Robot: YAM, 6 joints.
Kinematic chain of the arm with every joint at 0, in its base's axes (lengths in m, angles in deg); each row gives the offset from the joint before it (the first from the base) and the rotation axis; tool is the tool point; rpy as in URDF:
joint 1: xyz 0 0 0.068 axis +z
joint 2: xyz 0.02 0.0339 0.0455 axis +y
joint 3: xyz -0.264 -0.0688 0 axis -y
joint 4: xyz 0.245 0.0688 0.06 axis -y
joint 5: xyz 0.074 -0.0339 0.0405 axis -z
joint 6: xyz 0.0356 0 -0.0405 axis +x
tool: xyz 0 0 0 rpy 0 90 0
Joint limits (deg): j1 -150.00..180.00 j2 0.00..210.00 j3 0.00..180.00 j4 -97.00..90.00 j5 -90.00..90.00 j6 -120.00..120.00
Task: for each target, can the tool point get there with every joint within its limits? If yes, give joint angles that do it. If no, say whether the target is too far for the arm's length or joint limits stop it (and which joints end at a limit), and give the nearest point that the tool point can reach.
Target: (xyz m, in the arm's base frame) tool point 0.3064 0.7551 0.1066
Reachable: no: too far | nearest point 0.2428 0.5984 0.1081 | short by 0.169 m
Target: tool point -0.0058 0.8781 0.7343
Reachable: no: too far | nearest point -0.0035 0.5271 0.4803 | short by 0.433 m
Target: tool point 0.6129 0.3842 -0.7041
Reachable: no: too far | nearest point 0.3852 0.2415 -0.3160 | short by 0.472 m
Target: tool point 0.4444 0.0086 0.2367
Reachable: yes | joints -1.90 124.08 110.91 -63.21 -41.02 35.99
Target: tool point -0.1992 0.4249 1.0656
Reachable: no: too far | nearest point -0.1219 0.2599 0.6795 | short by 0.427 m
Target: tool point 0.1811 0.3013 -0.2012
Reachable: yes | joints 61.04 172.24 75.43 28.22 20.60 -20.29
